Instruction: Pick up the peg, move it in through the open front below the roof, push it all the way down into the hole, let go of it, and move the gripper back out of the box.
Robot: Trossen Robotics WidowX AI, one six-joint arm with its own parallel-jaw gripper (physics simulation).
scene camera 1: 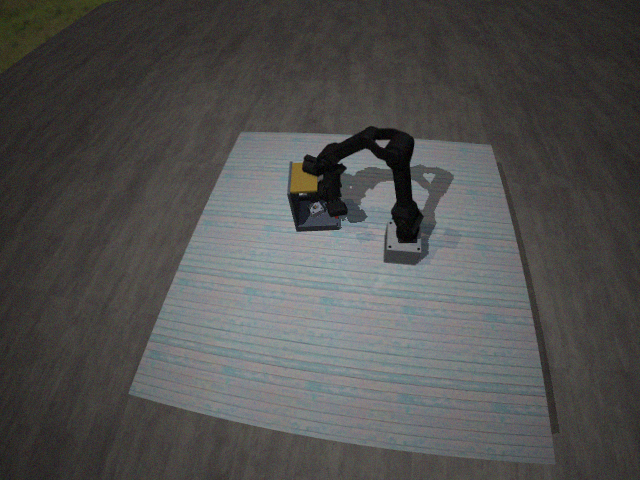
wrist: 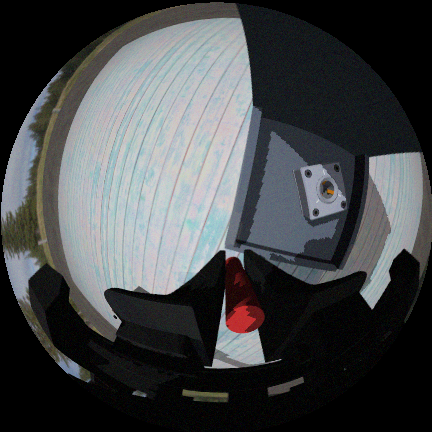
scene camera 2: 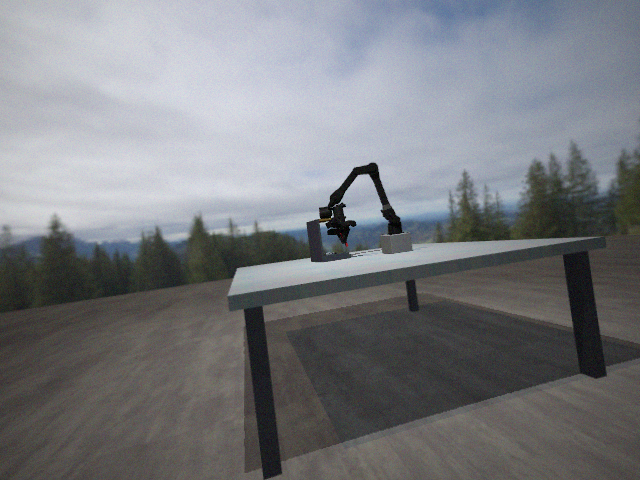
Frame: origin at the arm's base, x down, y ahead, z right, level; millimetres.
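Where they show: gripper, between the fingertips: (wrist: 234, 255) (scene camera 2: 344, 243); arm's base, origin of its link: (scene camera 1: 406, 234) (scene camera 2: 395, 233).
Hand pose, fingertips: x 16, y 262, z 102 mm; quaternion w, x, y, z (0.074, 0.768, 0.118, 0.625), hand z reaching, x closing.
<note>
Each offset is from my fingertips to the centre of the thing. "*": to the spot under its first point. Level surfaces: height alone.
My gripper (scene camera 2: 344, 239) (wrist: 234, 255) is shut on the red peg @[dx -20, dy -6, dz +6 mm] (scene camera 1: 337, 217) (scene camera 2: 346, 243) (wrist: 244, 316). In scene camera 2, the peg points down and is held above the table, lower than the roof. In the wrist view, the fingertips are near a corner of the box floor, outside the roof's edge. The box has a yellow roof (scene camera 1: 302, 179) and a dark grey floor @[dx +74 mm] (scene camera 1: 311, 222) (wrist: 275, 210). On its floor stands a light grey block @[dx +58, dy +70, dz +74 mm] (scene camera 1: 316, 208) (wrist: 310, 194) with a round hole @[* dx +52, dy +70, dz +79 mm] (wrist: 327, 190), turned at an angle to the walls. The gripper hides the peg's grasped part.
The box's tall side wall (scene camera 1: 292, 204) (scene camera 2: 314, 241) stands on the side away from the arm base (scene camera 1: 403, 254) (scene camera 2: 395, 243). The roof's dark underside @[* dx -34, dy +136, dz +33 mm] (wrist: 330, 75) fills the upper right of the wrist view. The box stands on the striped table top @[dx +82 mm] (scene camera 1: 336, 335) (scene camera 2: 465, 252) (wrist: 150, 165).
</note>
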